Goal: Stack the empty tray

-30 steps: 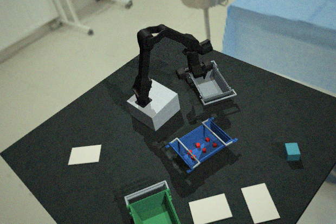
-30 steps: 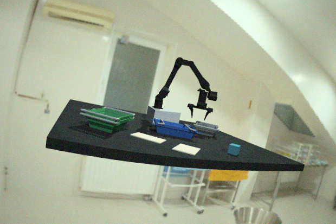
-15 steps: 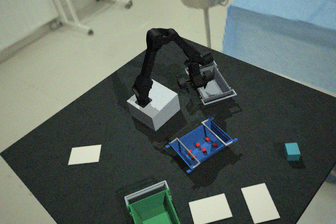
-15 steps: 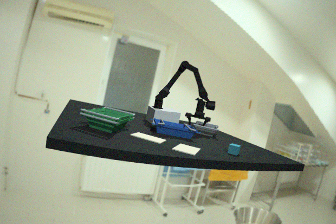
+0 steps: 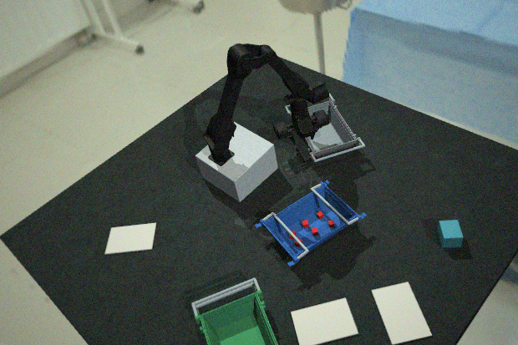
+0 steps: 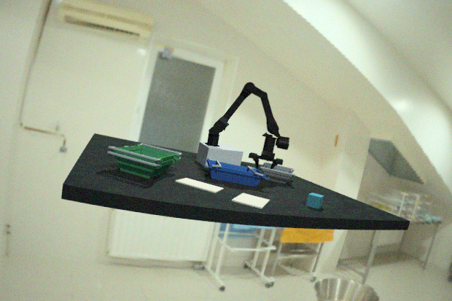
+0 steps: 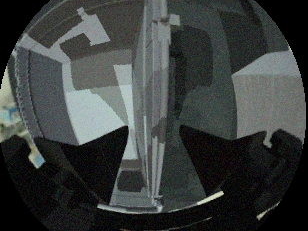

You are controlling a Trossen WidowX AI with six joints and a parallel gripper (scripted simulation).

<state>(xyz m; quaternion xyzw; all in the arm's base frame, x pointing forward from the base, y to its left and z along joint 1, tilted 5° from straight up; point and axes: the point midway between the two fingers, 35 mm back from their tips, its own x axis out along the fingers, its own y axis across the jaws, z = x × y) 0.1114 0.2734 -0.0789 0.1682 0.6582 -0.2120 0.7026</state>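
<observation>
The grey tray lies 7 cm to the left of my gripper tip, 4 cm ahead of it and 3 cm above it. Also, from my gripper tip: teal block: 59 cm ahead, 7 cm to the right, 1 cm above.
</observation>
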